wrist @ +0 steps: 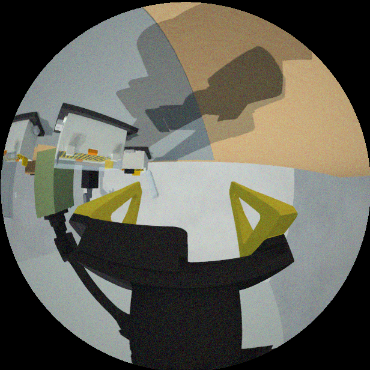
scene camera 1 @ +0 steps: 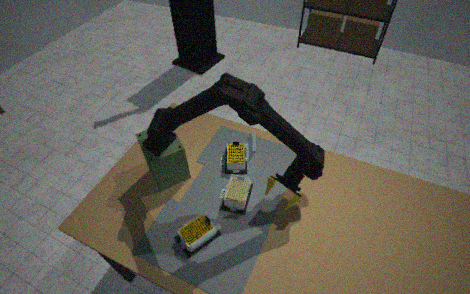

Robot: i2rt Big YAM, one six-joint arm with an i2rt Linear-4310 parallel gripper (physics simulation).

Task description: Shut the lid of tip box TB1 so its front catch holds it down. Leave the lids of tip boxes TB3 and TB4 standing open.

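Places are measured from the arm's base along level axes (x left, y back, z up), in metres.
Pixels of known places: gripper, fingertip midpoint: [scene camera 1: 275, 202]; arm's base, origin of the base link: [scene camera 1: 159, 141].
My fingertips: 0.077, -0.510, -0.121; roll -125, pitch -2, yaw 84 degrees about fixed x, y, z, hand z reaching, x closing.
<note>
For each thing: its top centre in the pictures, then the offset to it from my fingertips, as dx, dy, dz. "spot": a spot on its surface instead. Level surfaces: height alone.
- Tip box TB1, middle of its top: [scene camera 1: 234, 186] -0.013, +0.184, -0.023
- far box, middle of its top: [scene camera 1: 235, 150] +0.156, +0.290, -0.026
- clear lid, surface spot: [scene camera 1: 253, 142] spot: +0.188, +0.217, +0.045
- grey mat, its level: dz -0.101
- wooden table, its level: dz -0.104
Tip box TB1 [scene camera 1: 237, 194] [wrist: 93, 136] is the middle box, white on a black base. Its clear lid looks lowered over the yellow rack; I cannot tell whether the catch holds. The far box [scene camera 1: 236, 159] [wrist: 134, 159] has a clear lid [scene camera 1: 253, 142] [wrist: 151, 183] standing open. The near box [scene camera 1: 198, 234] [wrist: 19, 137] shows its yellow rack; its clear lid is hard to make out in the scene view. I cannot read which of these two is TB3 or TB4. My gripper [scene camera 1: 277, 201] [wrist: 185, 186] is open and empty, to the right of TB1 and apart from it.
The boxes stand on a grey mat [scene camera 1: 280, 150] [wrist: 100, 60] on the wooden table [scene camera 1: 375, 225] [wrist: 325, 120]. A green block [scene camera 1: 172, 167] [wrist: 54, 185] stands at the arm's base. A black pillar [scene camera 1: 194, 30] and a shelf rack [scene camera 1: 337, 42] stand on the floor beyond.
</note>
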